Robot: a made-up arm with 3 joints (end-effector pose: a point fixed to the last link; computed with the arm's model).
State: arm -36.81 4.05 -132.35
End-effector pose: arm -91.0 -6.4 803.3 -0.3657 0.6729 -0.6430 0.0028
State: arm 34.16 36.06 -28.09
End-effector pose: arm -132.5 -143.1 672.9 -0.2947 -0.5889 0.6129 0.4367
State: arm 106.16 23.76 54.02
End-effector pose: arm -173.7 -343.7 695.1 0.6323 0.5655 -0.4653 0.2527
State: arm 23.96 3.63 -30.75
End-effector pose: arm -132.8 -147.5 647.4 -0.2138 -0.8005 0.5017 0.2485
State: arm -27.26 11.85 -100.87
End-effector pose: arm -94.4 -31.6 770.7 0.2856 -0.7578 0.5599 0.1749
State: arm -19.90 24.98 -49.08
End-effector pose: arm -120.2 -62.2 750.5 0.0436 -0.8332 0.3600 0.4174
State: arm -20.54 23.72 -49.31
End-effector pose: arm -120.3 -61.5 750.6 0.0437 -0.8405 0.3530 0.4087
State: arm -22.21 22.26 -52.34
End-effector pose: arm -118.4 -59.5 753.5 0.0631 -0.8469 0.3540 0.3918
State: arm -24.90 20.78 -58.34
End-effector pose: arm -114.6 -55.9 759.8 0.1017 -0.8504 0.3646 0.3654
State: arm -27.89 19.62 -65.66
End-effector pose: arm -110.0 -51.6 767.9 0.1472 -0.8493 0.3812 0.3342
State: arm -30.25 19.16 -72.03
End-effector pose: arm -106.2 -48.1 775.2 0.1863 -0.8437 0.3983 0.3081
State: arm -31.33 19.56 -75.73
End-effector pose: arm -103.9 -46.2 779.3 0.2105 -0.8359 0.4114 0.2962
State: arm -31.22 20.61 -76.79
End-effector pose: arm -103.1 -45.9 780.1 0.2207 -0.8281 0.4198 0.2988
